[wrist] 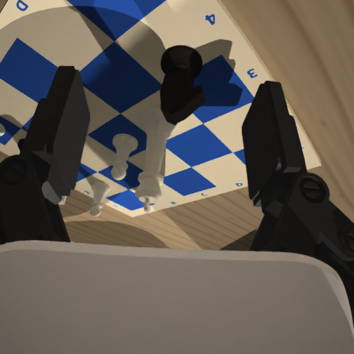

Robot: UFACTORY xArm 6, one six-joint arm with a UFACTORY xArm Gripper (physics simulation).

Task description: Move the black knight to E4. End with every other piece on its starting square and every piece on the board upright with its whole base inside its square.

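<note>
The black knight (181, 84) shows at the upper middle in the wrist view, its round base toward the image top and its angular head lower down. I cannot tell exactly which square it stands on. It lies in view between the fingers of my gripper (169, 77), which is open, with clear gaps at both sides; neither finger touches it. The chessboard (211, 142) has blue and cream squares, with the numbers 3 and 4 along its right edge. A white king (151, 165) shows just beyond the knight, its upper body partly covered by the knight's head.
A white pawn (122, 152) stands left of the king, and another white pawn (100, 195) shows near the board's lower corner. Part of a white piece shows at the left edge. The left finger hides part of the board. A wooden table (300, 60) extends beyond the board's right edge.
</note>
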